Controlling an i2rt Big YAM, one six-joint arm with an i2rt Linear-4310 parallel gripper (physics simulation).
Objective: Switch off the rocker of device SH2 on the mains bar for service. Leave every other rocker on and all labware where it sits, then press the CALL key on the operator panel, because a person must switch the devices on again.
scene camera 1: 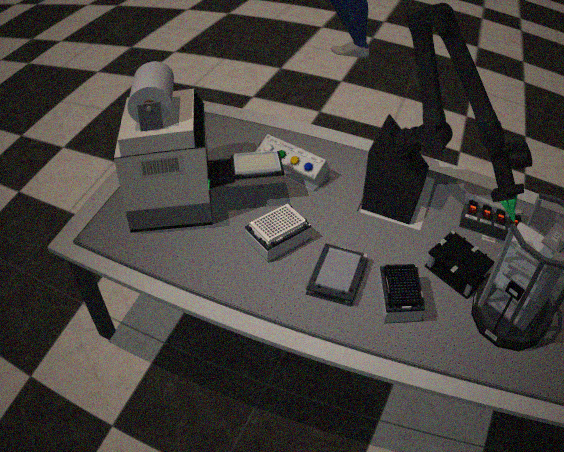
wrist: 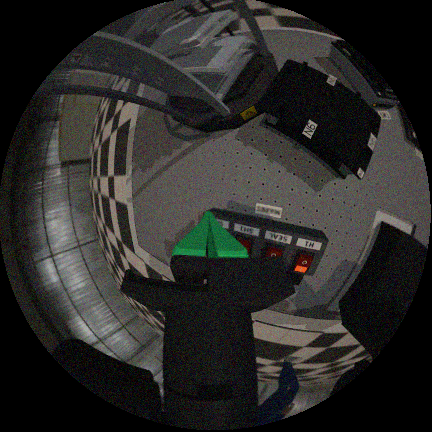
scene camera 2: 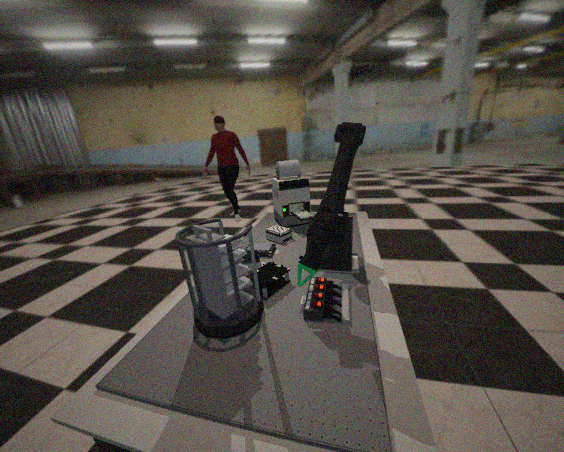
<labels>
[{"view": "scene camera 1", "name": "my gripper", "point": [513,221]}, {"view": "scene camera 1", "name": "black well plate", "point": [402,284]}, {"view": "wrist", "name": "my gripper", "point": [207,215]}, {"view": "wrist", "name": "cylindrical rack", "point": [124,69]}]
</labels>
